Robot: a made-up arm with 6 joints.
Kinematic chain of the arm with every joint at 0, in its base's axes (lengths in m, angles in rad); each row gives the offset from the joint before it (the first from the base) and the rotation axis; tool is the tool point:
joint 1: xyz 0 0 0.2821 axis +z
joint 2: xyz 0 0 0 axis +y
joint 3: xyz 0 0 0.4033 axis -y
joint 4: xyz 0 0 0 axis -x
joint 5: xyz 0.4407 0 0 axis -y
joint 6: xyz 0 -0.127 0 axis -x
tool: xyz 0 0 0
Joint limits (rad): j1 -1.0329..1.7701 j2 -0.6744..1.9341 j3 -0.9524..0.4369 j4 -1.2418..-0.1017 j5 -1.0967..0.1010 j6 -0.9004..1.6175
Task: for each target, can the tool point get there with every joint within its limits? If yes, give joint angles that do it. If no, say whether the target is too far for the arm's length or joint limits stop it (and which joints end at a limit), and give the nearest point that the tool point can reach.
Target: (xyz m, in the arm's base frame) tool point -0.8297 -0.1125 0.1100
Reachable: no: joint limits stop it (at a limit: joint 2, joint 3) | nearest point -0.1352 -0.0183 0.0518 | short by 0.703 m
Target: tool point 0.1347 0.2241 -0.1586
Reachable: yes | joints 1.5091 1.6507 -0.2248 -0.3179 -0.2606 1.3712
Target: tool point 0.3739 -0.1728 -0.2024
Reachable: yes | joints -0.1519 1.6710 0.2131 -0.4522 -0.0282 -0.3045
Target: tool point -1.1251 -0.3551 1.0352
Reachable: no: too far | nearest point -0.1278 -0.0403 0.9864 | short by 1.047 m
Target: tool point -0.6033 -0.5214 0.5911
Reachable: no: joint limits stop it (at a limit: joint 1, joint 2, joint 4) | nearest point -0.0117 -0.2270 0.5903 | short by 0.661 m
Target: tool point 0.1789 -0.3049 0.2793
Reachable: yes | joints -0.8003 0.2908 -0.5377 -0.8477 -0.0868 -0.1761
